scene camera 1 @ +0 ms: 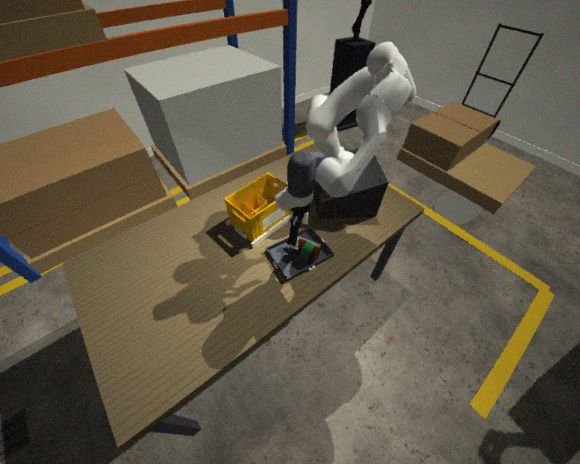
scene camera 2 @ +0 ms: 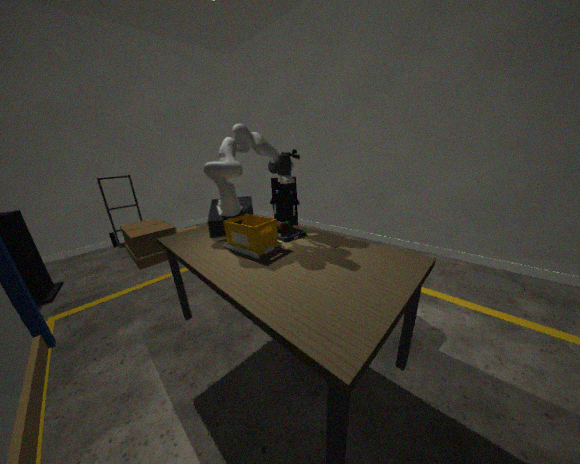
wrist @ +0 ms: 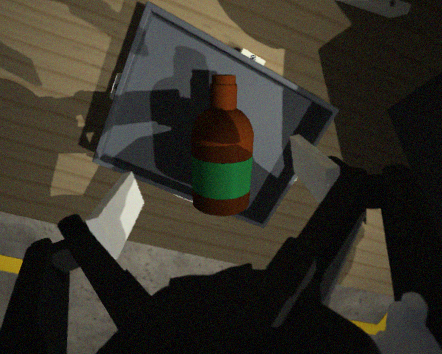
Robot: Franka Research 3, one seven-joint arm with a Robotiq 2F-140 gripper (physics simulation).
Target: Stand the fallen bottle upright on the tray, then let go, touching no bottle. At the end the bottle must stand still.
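The brown bottle with a green band [scene camera 1: 307, 251] [wrist: 222, 145] lies on its side on the dark grey tray [scene camera 1: 276, 255] [wrist: 270, 125] [scene camera 2: 300, 233]. In the wrist view its neck points to the top and its base to the bottom, near the tray's lower edge. My gripper [scene camera 1: 294, 244] [wrist: 213, 171] is open and empty, low at the tray. In the wrist view its two pale finger pads stand wide apart, left and right of the bottle's lower part, with gaps on both sides. The exact height of the fingertips is hard to tell. In scene camera 2 the bottle is mostly hidden.
A yellow crate [scene camera 1: 240, 207] [scene camera 2: 250, 240] with dividers stands on a pale base beside the tray. The robot's dark base block [scene camera 1: 350, 200] is behind the tray. The wooden table's long edge [scene camera 1: 345, 270] runs close past the tray.
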